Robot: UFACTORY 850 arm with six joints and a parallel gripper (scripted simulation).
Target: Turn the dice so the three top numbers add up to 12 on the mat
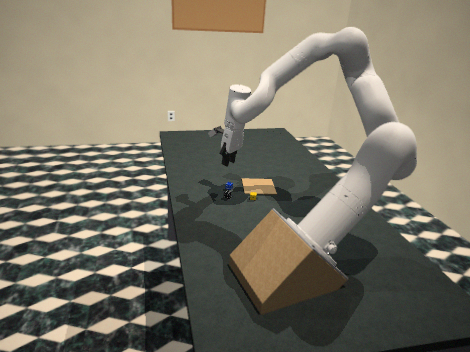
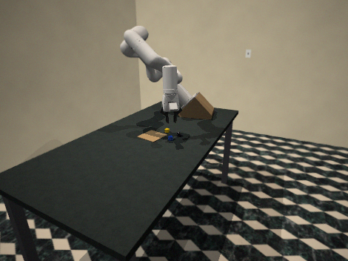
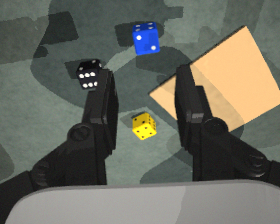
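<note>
My gripper is now 1 cm to the left of the blue die and 13 cm above it. The rest, counted from my hand: tan mat 3 cm behind, 14 cm to the right, 14 cm below; black die 7 cm behind, 3 cm to the left, 13 cm below; yellow die 12 cm behind, 6 cm to the right, 13 cm below.
</note>
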